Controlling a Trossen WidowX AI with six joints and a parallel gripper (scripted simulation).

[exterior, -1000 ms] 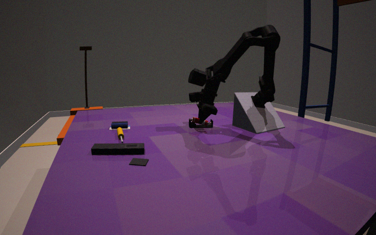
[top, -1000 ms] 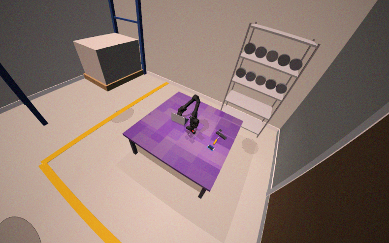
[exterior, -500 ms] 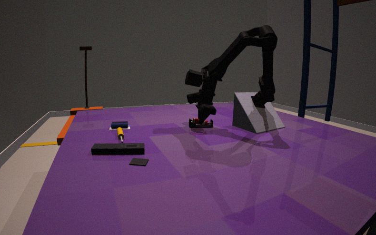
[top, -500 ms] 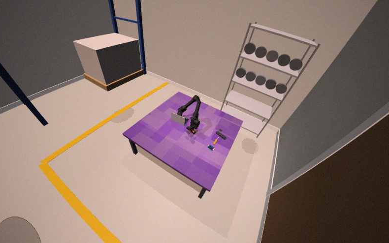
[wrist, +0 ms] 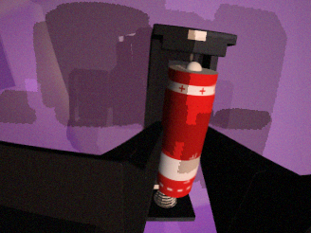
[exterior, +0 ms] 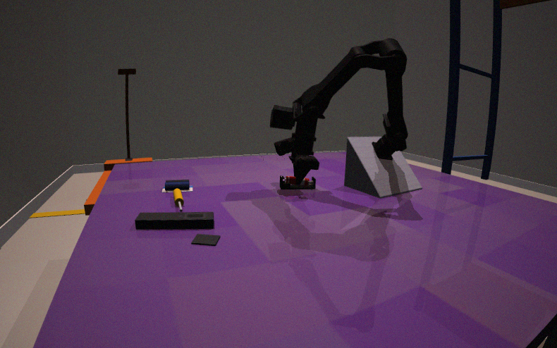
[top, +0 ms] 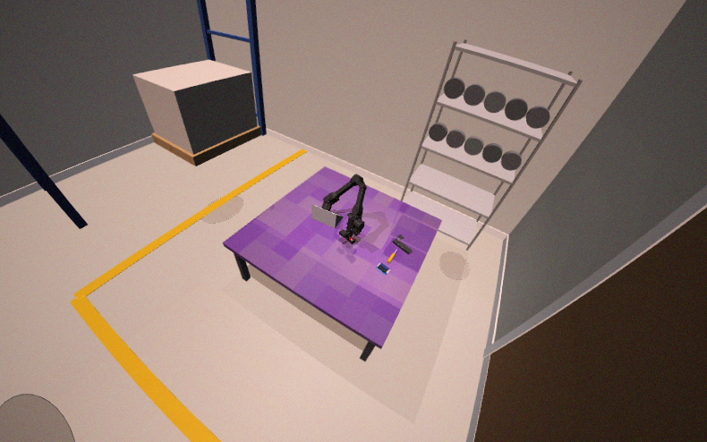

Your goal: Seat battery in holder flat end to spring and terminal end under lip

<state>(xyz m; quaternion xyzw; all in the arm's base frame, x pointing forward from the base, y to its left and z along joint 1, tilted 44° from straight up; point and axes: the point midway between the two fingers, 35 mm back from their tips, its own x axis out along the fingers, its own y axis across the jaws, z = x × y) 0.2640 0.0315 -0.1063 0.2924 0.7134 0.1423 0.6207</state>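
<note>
Now: gripper tip 1 cm below the white battery. Round my gripper tip: dark square plate 32 cm ahead, 29 cm to the left, 1 cm below; then yellow-handled screwdriver 35 cm ahead, 8 cm to the left.
</note>
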